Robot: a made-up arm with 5 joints. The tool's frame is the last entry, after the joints.
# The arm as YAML. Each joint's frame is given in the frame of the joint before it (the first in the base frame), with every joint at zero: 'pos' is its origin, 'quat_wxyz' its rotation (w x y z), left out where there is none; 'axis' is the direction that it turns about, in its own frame. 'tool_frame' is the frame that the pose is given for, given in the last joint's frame.
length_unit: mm
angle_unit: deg
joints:
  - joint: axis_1
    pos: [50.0, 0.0, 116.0]
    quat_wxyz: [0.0, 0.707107, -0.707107, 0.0]
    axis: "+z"
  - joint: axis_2
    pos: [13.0, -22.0, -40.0]
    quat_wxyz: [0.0, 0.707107, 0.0, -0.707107]
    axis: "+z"
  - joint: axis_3
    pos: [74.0, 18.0, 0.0]
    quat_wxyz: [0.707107, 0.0, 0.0, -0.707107]
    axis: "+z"
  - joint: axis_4
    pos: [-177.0, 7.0, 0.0]
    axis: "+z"
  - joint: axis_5
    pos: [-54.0, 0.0, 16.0]
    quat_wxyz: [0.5, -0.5, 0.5, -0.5]
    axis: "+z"
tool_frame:
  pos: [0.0, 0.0, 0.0]
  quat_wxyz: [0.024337, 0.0, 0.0, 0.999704]
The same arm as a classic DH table. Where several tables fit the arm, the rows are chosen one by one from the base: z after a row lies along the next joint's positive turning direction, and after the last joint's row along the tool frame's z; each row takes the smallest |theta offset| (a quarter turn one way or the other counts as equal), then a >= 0, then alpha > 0; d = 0 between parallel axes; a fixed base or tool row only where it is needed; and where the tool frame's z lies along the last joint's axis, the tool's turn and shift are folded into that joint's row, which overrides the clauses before.
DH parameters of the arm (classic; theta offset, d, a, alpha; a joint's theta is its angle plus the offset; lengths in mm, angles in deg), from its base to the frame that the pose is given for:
base (fixed): 0 0 50 180
axis_1: 0 -156 22 90
axis_2: -76.33 0 76.2 0
axis_3: 74.06 0 177.1 0
axis_4: -87.74 3 0 90
axis_5: -2.79 -54 0 0

